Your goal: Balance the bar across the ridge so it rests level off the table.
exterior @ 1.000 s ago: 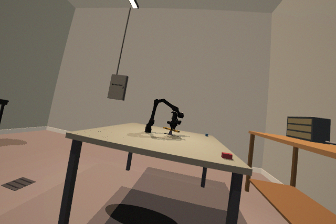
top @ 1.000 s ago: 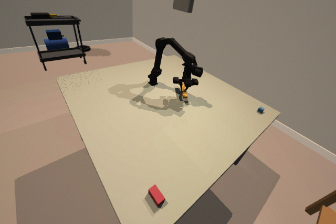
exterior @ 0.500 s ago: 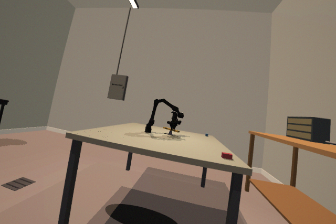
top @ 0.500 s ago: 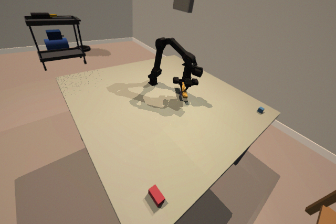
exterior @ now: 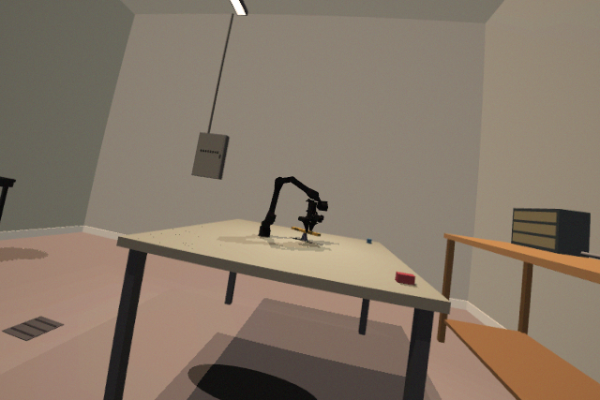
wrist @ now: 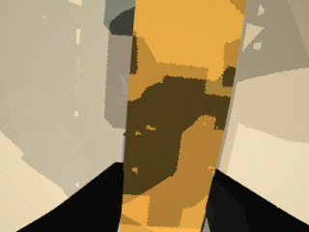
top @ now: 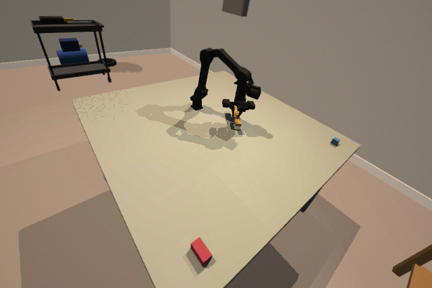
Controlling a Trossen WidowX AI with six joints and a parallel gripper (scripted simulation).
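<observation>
My gripper tip is 2 cm to the right of the bar and 2 cm past it. The rest, counted from my gripper tip: red block (59 cm to the right, 46 cm ahead, 4 cm below); then blue cube (46 cm ahead, 41 cm to the left, 4 cm below).
</observation>
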